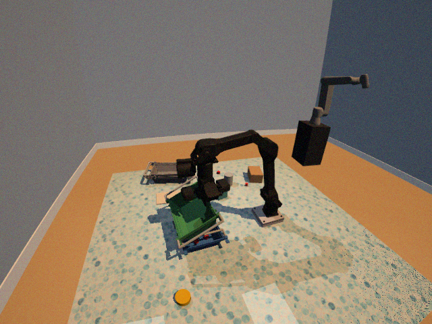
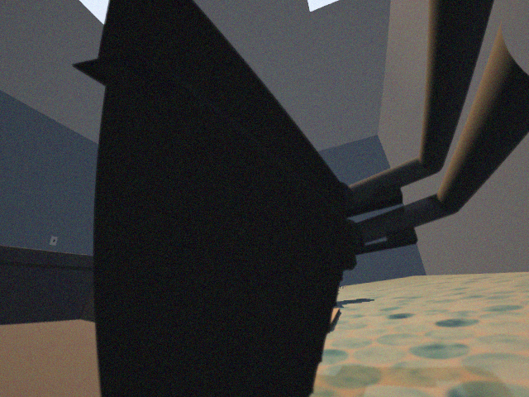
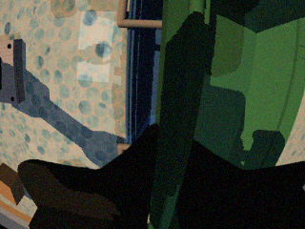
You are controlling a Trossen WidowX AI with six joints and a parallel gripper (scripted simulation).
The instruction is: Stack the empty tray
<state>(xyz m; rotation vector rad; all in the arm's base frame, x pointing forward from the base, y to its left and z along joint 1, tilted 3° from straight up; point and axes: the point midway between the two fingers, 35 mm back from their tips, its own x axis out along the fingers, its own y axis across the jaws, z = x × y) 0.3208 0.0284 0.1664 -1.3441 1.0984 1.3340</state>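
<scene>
Now: the green tray 70 mm ahead of my gripper tip and 10 mm to the left of it. Also, from my gripper tip: orange disc: 300 mm to the left, 130 mm below, 120 mm ahead; then tan card: 270 mm to the right, 170 mm ahead, 140 mm below; then teal cube: 240 mm to the right, 120 mm below, 120 mm behind.
</scene>
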